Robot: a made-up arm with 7 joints. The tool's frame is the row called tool. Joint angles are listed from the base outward.
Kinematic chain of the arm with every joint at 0, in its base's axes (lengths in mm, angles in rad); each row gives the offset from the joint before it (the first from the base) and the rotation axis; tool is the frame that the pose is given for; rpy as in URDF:
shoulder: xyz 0 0 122.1 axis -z
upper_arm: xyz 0 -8.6 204.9 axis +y
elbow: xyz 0 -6.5 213.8 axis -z
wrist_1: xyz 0 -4.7 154.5 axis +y
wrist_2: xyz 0 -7.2 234.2 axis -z
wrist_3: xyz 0 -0.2 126.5 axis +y
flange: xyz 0 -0.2 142 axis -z
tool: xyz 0 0 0 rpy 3.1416 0 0
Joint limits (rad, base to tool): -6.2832..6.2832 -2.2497..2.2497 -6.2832..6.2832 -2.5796..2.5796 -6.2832..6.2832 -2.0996..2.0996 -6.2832..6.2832
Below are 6 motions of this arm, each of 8 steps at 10 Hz.
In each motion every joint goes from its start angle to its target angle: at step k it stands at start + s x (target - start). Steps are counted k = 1, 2, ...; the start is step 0. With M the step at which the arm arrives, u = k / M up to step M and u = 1 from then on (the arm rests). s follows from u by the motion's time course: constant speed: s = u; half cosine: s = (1 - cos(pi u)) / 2; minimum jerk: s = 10 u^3 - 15 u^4 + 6 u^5.
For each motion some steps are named. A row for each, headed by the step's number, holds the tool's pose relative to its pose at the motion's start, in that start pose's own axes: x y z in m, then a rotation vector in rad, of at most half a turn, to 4 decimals.
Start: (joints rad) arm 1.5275 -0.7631 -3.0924 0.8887 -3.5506 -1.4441 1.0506
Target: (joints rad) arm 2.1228 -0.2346 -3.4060 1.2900 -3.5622 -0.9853 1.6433
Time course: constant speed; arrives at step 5
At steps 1, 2, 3, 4, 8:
1: -0.0312 -0.0116 0.0538 -0.1092 -0.0982 0.0562
2: -0.0624 -0.0148 0.1050 -0.2373 -0.1681 0.1173
3: -0.0923 -0.0101 0.1526 -0.3791 -0.2069 0.1823
4: -0.1199 0.0015 0.1955 -0.5291 -0.2120 0.2498
8: -0.1443 0.0185 0.2328 -0.6814 -0.1822 0.3188

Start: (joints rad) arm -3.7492 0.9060 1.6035 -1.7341 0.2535 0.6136 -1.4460
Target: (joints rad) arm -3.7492 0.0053 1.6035 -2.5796 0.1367 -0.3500 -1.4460
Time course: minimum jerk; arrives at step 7
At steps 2, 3, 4, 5, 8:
2: -0.0592 -0.0578 0.0288 -0.2515 0.0895 0.0943
3: -0.1132 -0.1482 0.1035 -0.6493 0.1689 0.2652
4: -0.1196 -0.2314 0.2255 -1.1258 0.1588 0.4886
5: -0.0898 -0.2628 0.3417 -1.5223 0.0511 0.6742
8: -0.0631 -0.2604 0.4176 -1.7703 -0.0724 0.7822

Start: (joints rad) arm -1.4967 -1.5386 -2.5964 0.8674 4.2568 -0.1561 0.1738
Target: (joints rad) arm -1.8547 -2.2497 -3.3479 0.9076 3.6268 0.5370 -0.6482
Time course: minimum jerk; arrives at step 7
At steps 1, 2, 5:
1: 0.0173 0.0124 -0.0011 0.0166 -0.0355 -0.0301
2: 0.1035 0.0791 0.0013 0.1183 -0.2060 -0.1923
5: 0.4011 0.4735 0.1857 0.9876 -0.5587 -1.2696

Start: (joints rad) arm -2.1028 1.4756 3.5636 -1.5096 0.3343 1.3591 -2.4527
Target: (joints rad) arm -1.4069 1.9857 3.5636 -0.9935 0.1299 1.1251 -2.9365
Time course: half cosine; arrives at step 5
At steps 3, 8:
3: 0.2472 -0.0700 0.1305 0.1872 -0.4665 -0.4363
8: 0.3320 -0.1337 0.2347 0.3550 -0.6805 -0.6906

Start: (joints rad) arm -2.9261 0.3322 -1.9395 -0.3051 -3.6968 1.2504 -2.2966
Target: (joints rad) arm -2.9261 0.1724 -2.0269 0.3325 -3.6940 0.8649 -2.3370
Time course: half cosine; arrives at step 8
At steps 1, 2, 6, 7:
1: 0.0083 -0.0042 0.0104 -0.0244 -0.0320 0.0066
2: 0.0309 -0.0153 0.0421 -0.0940 -0.1237 0.0244
6: 0.1221 -0.0445 0.3027 -0.5490 -0.7337 0.1191
7: 0.1254 -0.0410 0.3479 -0.6187 -0.8287 0.1317

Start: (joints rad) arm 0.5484 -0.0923 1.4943 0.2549 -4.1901 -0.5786 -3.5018
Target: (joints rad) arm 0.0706 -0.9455 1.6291 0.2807 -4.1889 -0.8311 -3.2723
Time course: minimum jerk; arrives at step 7
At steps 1, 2, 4, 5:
1: -0.0124 0.0027 0.0066 -0.0027 0.0085 -0.0101
2: -0.0747 0.0239 0.0422 -0.0138 0.0519 -0.0648
4: -0.2558 0.2135 0.1948 -0.0058 0.2003 -0.3172
5: -0.2874 0.3414 0.2641 0.0228 0.2507 -0.4473

